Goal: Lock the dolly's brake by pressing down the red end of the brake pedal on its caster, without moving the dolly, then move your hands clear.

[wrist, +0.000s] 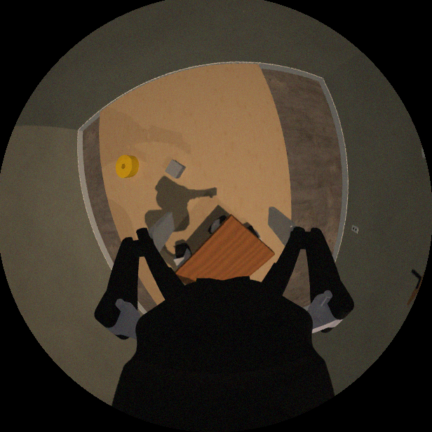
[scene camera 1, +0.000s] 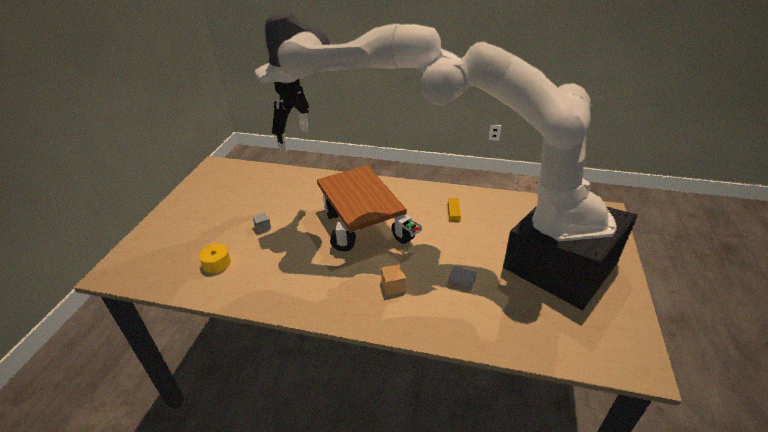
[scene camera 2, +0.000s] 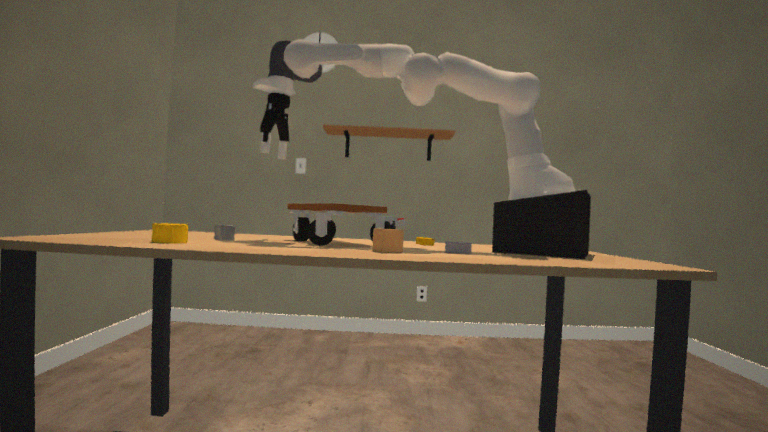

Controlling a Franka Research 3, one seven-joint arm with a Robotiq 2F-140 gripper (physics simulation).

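The dolly (scene camera 1: 362, 196) (scene camera 2: 338, 207) (wrist: 227, 252) has a reddish-brown wooden deck and black wheels, and stands on the table (scene camera 1: 322, 317) (scene camera 2: 268, 256) (wrist: 220, 125). The brake pedal (scene camera 1: 410, 225) is on the caster at the dolly's right corner, on the side towards the arm's base. It has a green part and a red end (scene camera 1: 416, 229) (scene camera 2: 400, 219). Whether the red end is up or down is too small to tell. In the wrist view the pedal is hidden. My gripper (scene camera 1: 293, 137) (scene camera 2: 273, 150) (wrist: 220, 218) is open and empty, pointing down, high above the table and left of the dolly, touching nothing.
A yellow cylinder (scene camera 1: 214, 258) (scene camera 2: 169, 233) (wrist: 127, 166) and a grey cube (scene camera 1: 261, 222) (scene camera 2: 224, 232) (wrist: 175, 169) lie left of the dolly. An orange block (scene camera 1: 393, 280) (scene camera 2: 387, 240), a blue-grey block (scene camera 1: 462, 277) (scene camera 2: 458, 247) and a yellow bar (scene camera 1: 454, 209) (scene camera 2: 424, 241) lie nearer the base. A wall shelf (scene camera 2: 389, 131) hangs behind.
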